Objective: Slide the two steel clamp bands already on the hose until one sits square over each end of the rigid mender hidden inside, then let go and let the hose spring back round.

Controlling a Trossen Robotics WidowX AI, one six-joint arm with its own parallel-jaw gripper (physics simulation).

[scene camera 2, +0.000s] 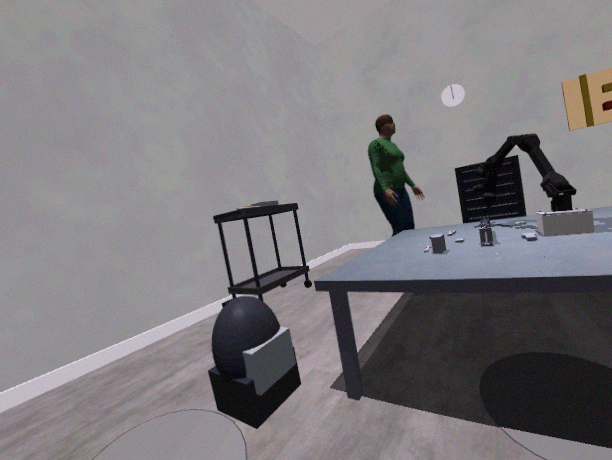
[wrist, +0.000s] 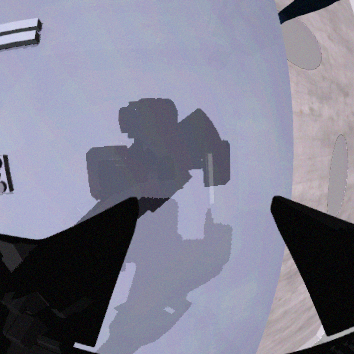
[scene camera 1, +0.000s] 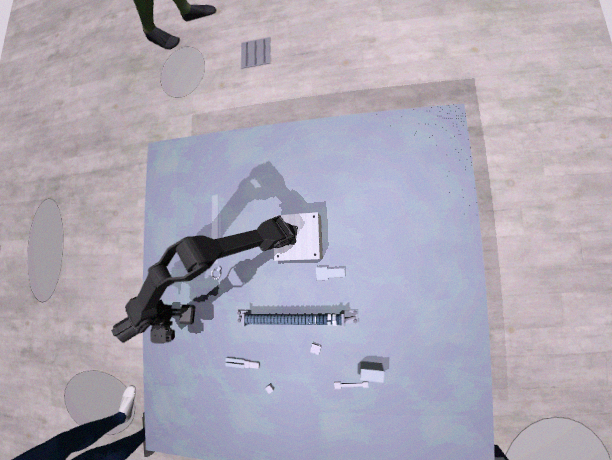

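The blue ribbed hose (scene camera 1: 285, 319) lies straight between two grey end fittings, left (scene camera 1: 242, 317) and right (scene camera 1: 352, 317). Pale steel-coloured bands (scene camera 1: 329, 319) sit close together on its right part; their exact edges and tilt are too small to tell. The mender inside the hose is hidden. In scene camera 2 the hose assembly (scene camera 2: 486, 236) shows end-on. In the wrist view part of its left end fitting (wrist: 6, 174) shows at the left edge. My gripper (scene camera 1: 175, 325) (scene camera 2: 489, 202) (wrist: 206, 203) is open and empty, pointing down above the table, left of the hose.
A white-topped box (scene camera 1: 307, 237) (scene camera 2: 567, 223) stands by the arm's base. A pale stepped block (scene camera 1: 330, 272), slotted block (scene camera 1: 242, 363) (wrist: 20, 34), small cubes (scene camera 1: 315, 348) (scene camera 1: 270, 388), bar (scene camera 1: 351, 385) and grey block (scene camera 1: 372, 375) (scene camera 2: 438, 243) surround the hose. A small ring-like piece (scene camera 1: 216, 272) lies behind-left.
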